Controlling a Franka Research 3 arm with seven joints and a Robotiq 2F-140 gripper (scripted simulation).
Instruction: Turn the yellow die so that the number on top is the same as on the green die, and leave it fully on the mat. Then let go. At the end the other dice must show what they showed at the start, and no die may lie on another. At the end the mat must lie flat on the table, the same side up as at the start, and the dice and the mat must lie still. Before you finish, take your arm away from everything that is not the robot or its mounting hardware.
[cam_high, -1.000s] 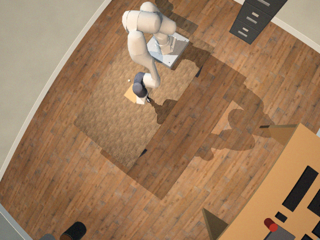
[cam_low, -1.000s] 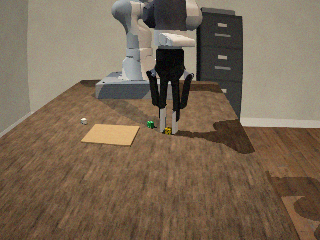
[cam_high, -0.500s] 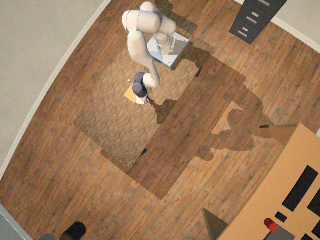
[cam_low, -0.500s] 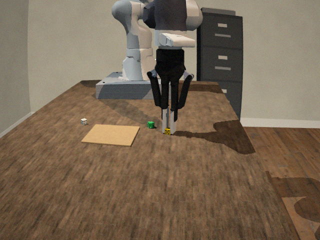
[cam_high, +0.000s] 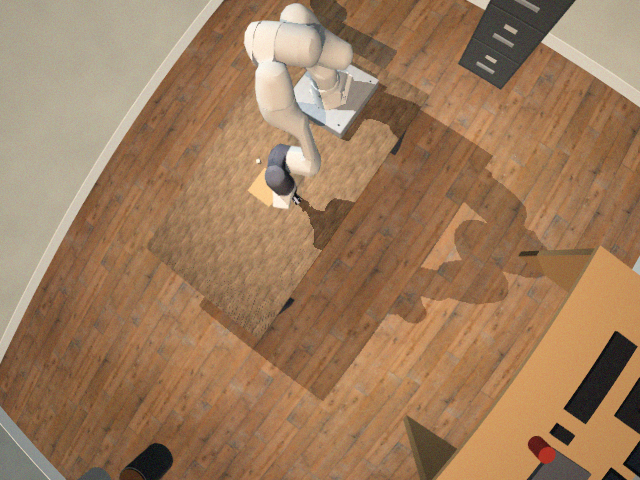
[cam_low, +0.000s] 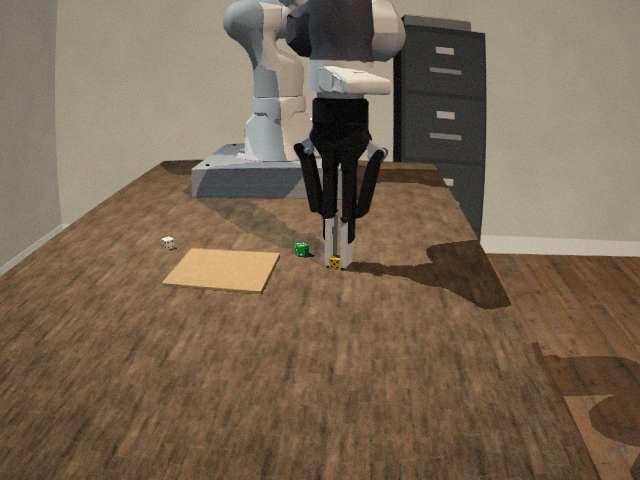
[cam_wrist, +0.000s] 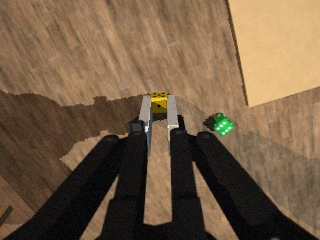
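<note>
Now: the tan mat 16 cm to the right of my hand and 3 cm below it. From my hand the other things lie so: white die 10 cm behind, 26 cm to the right, 3 cm below; then yellow die 1 cm ahead, 3 cm below; then green die 5 cm behind, 5 cm to the right, 3 cm below.
</note>
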